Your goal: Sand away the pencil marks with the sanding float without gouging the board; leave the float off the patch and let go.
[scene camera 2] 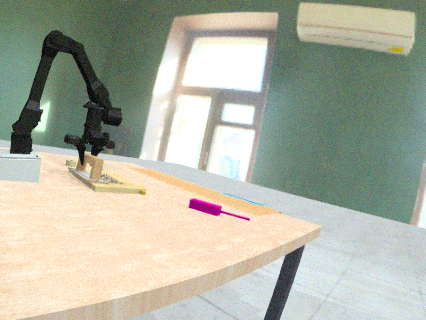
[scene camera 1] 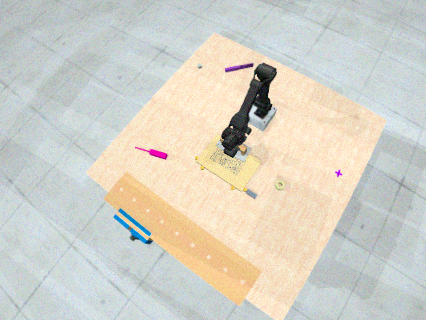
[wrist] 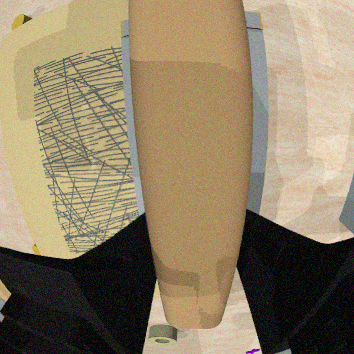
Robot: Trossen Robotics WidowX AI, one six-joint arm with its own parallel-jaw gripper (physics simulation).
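The yellow board lies on the table in front of the arm's base. Dark pencil marks cover a rectangular patch on it. The sanding float has a tan wooden handle over a grey plate. The plate lies along the board's base-side edge, beside the marks; the handle hides part of it in the wrist view. My gripper is shut on the float's handle, with a black finger on each side. Whether the plate presses on the board cannot be told.
A pale green ring and a small grey block lie near the board. A magenta screwdriver, a purple bar and a purple cross lie farther off. An orange dotted strip runs along one table edge.
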